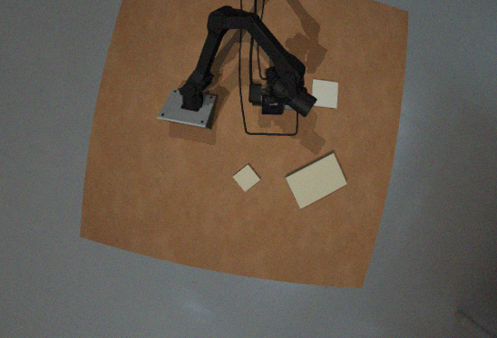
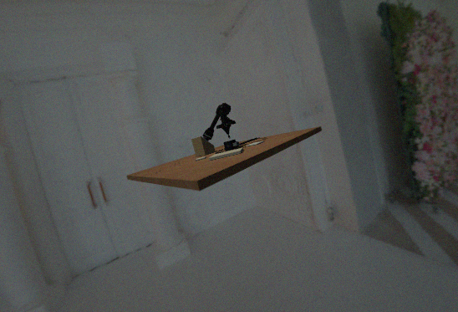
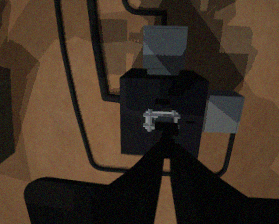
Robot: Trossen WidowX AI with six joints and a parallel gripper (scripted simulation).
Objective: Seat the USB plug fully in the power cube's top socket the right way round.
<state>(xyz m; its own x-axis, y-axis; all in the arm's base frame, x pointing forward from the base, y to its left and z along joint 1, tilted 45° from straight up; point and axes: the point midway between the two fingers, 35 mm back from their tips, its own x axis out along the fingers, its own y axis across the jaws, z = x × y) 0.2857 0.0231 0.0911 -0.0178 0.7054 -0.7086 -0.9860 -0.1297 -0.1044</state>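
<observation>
The silver-rimmed USB socket is 70 mm below my gripper tip and 10 mm to the right of it. Also, from my gripper tip: cream slab (260 mm to the right, 240 mm ahead, 120 mm below); then cream square (300 mm to the right, 130 mm below, 40 mm behind).
</observation>
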